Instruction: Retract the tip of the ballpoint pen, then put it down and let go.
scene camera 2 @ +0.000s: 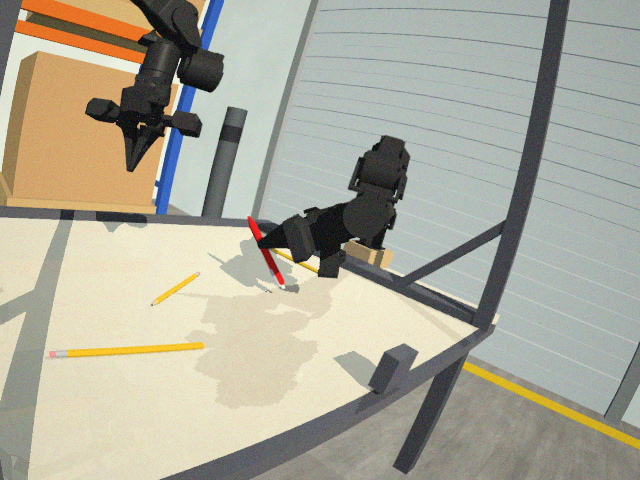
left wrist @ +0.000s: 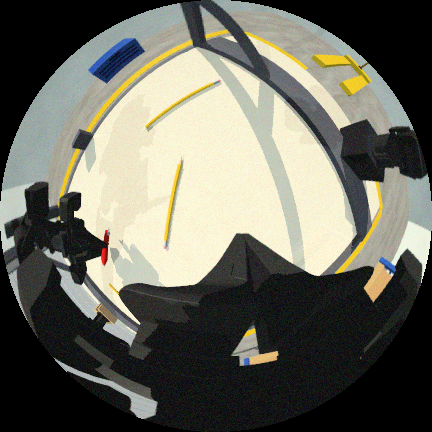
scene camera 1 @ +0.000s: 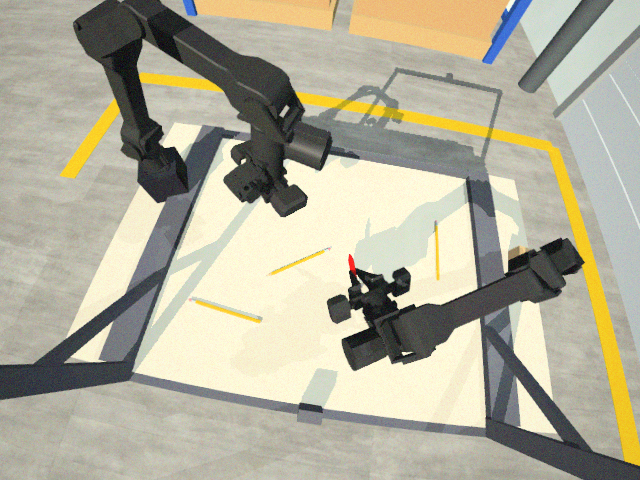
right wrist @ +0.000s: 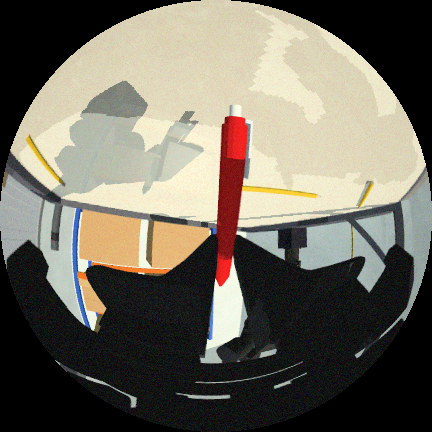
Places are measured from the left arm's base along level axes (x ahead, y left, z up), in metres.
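Pixels of known places: left gripper, fingertip midpoint: (scene camera 2: 129, 171) (left wrist: 240, 238) (scene camera 1: 267, 202); right gripper, fingertip midpoint: (scene camera 2: 259, 244) (left wrist: 106, 248) (scene camera 1: 352, 270) (right wrist: 224, 240); left arm's base, origin of the base link: (left wrist: 377, 150) (scene camera 1: 156, 163); right arm's base, origin of the base link: (scene camera 2: 370, 245) (left wrist: 102, 316).
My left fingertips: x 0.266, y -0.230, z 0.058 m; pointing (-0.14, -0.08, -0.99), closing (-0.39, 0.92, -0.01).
Note:
For each thing: its top centre in the pictures, then the offset to it from my left fingertips. Level surfaces: height alone.
- white button, middle of its top: (right wrist: 235, 125) dz -0.130, dx +0.165, dy -0.230 m
- pale table, its level: dz -0.165 m
- dark block, middle of its top: (scene camera 2: 400, 350) (scene camera 1: 310, 416) (left wrist: 74, 138) dz -0.108, dx -0.017, dy -0.444 m
The red ballpoint pen (scene camera 1: 351, 263) (scene camera 2: 268, 256) (left wrist: 104, 257) (right wrist: 233, 180) is held tilted in my right gripper (scene camera 2: 261, 243) (right wrist: 224, 240), whose fingers are shut on its middle. In scene camera 2 its white-button end points down toward the table and its pointed end points up. Whether the button end touches the table is hard to tell. In the right wrist view the white button (right wrist: 235, 110) sticks out past the red barrel, and the pointed end lies between the fingers. My left gripper (scene camera 2: 130, 169) (left wrist: 240, 238) is shut and empty, high above the table's far left part.
Three yellow pencils lie on the pale table (scene camera 1: 206, 351) (scene camera 2: 103, 413): one pencil (scene camera 1: 299, 261) (scene camera 2: 175, 288) in the middle, one pencil (scene camera 1: 226, 310) (scene camera 2: 129, 350) nearer the front left, and one pencil (scene camera 1: 437, 250) (scene camera 2: 297, 261) at the right. A dark block (scene camera 1: 310, 413) (scene camera 2: 393, 367) stands on the front rail.

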